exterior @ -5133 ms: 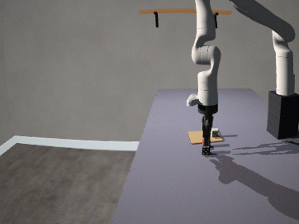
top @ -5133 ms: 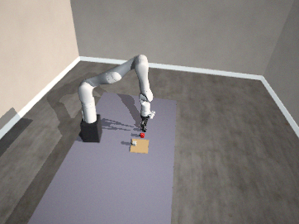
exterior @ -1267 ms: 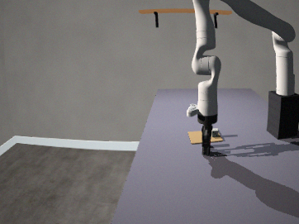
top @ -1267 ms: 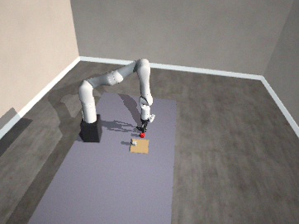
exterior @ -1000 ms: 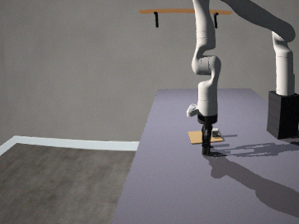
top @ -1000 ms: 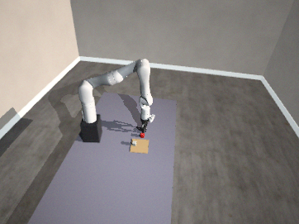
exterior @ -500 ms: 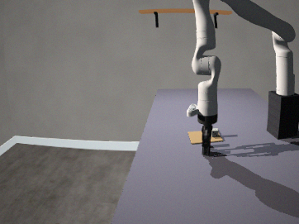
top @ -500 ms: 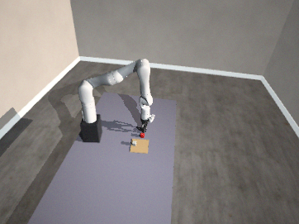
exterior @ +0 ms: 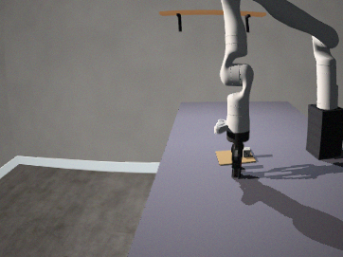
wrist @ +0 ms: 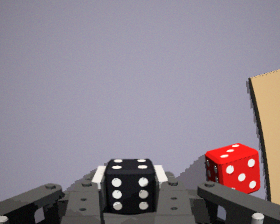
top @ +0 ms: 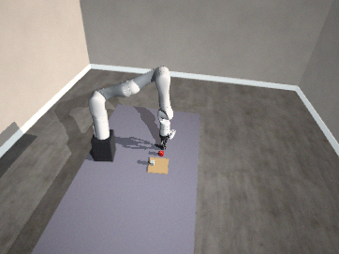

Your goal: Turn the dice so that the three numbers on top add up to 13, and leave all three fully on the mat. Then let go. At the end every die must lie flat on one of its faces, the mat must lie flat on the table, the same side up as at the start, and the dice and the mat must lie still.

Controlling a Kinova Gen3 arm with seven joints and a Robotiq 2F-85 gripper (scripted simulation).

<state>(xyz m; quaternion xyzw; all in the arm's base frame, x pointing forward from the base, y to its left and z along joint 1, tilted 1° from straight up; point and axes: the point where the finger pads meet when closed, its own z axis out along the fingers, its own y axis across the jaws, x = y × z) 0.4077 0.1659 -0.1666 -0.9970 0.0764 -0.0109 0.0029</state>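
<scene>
Now: hand right at the black die. Also, from my hand: tan mat 180 mm to the right, 20 mm below; then red die 70 mm to the right; then white die 180 mm to the right, 50 mm behind.
</scene>
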